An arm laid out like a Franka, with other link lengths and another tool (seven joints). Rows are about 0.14 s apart.
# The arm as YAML. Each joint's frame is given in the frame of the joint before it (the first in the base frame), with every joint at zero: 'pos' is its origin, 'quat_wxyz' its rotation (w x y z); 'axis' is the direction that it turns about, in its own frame. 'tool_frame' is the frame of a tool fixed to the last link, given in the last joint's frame.
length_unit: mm
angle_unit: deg
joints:
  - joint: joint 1
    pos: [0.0, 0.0, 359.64]
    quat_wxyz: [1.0, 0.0, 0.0, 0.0]
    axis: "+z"
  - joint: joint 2
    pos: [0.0, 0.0, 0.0]
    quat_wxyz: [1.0, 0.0, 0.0, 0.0]
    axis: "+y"
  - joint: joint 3
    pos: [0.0, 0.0, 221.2]
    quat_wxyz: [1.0, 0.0, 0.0, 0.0]
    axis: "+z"
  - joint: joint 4
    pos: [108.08, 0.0, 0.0]
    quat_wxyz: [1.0, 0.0, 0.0, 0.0]
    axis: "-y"
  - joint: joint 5
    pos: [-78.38, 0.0, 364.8]
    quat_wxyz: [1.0, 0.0, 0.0, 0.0]
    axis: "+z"
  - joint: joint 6
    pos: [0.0, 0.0, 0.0]
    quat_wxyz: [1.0, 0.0, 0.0, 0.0]
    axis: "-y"
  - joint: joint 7
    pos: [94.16, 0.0, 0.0]
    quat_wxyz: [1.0, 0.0, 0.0, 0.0]
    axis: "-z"
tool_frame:
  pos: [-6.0, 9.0, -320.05]
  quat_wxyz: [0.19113, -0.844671, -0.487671, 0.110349]
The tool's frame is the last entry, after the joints.
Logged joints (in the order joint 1, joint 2, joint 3, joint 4, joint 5, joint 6, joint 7), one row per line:
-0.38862 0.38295 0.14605 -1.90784 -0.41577 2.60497 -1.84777
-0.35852 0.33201 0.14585 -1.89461 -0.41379 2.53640 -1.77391
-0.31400 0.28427 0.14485 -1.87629 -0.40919 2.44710 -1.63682
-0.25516 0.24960 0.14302 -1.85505 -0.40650 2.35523 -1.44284
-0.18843 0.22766 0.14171 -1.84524 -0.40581 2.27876 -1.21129
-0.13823 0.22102 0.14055 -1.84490 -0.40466 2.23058 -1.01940
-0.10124 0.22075 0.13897 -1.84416 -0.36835 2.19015 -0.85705
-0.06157 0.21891 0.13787 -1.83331 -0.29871 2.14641 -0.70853
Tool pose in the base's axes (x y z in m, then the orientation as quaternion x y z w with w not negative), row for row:
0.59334 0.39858 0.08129 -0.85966 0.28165 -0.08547 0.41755
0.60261 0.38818 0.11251 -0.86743 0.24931 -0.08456 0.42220
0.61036 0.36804 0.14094 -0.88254 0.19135 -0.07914 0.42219
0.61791 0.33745 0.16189 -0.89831 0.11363 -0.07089 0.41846
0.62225 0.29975 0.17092 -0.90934 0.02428 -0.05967 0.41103
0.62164 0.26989 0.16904 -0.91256 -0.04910 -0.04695 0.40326
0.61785 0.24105 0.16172 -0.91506 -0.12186 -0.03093 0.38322
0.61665 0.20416 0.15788 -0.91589 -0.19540 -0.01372 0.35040
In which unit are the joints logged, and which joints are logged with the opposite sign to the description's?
The joints are logged in radians. Opposite sign: joint 1, joint 5, joint 7.
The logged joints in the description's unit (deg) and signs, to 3 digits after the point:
22.266 21.941 8.368 -109.311 23.822 149.254 105.869
20.542 19.023 8.357 -108.553 23.708 145.325 101.638
17.991 16.287 8.299 -107.503 23.445 140.209 93.783
14.620 14.301 8.194 -106.287 23.291 134.945 82.669
10.796 13.044 8.119 -105.724 23.251 130.563 69.402
7.920 12.664 8.053 -105.705 23.185 127.803 58.407
5.801 12.648 7.962 -105.663 21.105 125.486 49.105
3.528 12.543 7.899 -105.041 17.115 122.980 40.596

